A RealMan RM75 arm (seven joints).
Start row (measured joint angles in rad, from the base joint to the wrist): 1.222 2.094 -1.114 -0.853 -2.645 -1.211 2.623
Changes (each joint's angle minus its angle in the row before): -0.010 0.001 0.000 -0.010 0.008 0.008 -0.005; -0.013 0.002 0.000 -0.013 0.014 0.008 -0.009; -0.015 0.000 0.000 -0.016 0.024 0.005 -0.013; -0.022 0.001 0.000 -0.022 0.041 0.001 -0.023; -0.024 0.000 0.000 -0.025 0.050 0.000 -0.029; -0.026 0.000 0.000 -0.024 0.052 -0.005 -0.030; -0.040 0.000 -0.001 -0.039 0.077 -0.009 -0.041; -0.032 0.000 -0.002 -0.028 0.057 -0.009 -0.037; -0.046 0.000 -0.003 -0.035 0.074 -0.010 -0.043; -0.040 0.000 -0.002 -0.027 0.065 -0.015 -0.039; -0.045 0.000 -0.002 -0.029 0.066 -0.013 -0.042; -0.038 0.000 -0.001 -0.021 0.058 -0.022 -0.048; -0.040 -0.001 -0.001 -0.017 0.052 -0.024 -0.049; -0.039 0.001 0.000 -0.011 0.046 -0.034 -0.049
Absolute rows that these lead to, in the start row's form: 1.212 2.095 -1.114 -0.863 -2.637 -1.203 2.618; 1.199 2.097 -1.114 -0.876 -2.623 -1.195 2.609; 1.184 2.097 -1.114 -0.892 -2.599 -1.190 2.596; 1.162 2.098 -1.114 -0.914 -2.558 -1.189 2.573; 1.138 2.098 -1.114 -0.939 -2.508 -1.189 2.544; 1.112 2.098 -1.114 -0.963 -2.456 -1.194 2.514; 1.072 2.098 -1.115 -1.002 -2.379 -1.203 2.473; 1.040 2.098 -1.117 -1.030 -2.322 -1.212 2.436; 0.994 2.098 -1.120 -1.065 -2.248 -1.222 2.393; 0.954 2.098 -1.122 -1.092 -2.183 -1.237 2.354; 0.909 2.098 -1.124 -1.121 -2.117 -1.250 2.312; 0.871 2.098 -1.125 -1.142 -2.059 -1.272 2.264; 0.831 2.097 -1.126 -1.159 -2.007 -1.296 2.215; 0.792 2.098 -1.126 -1.170 -1.961 -1.330 2.166
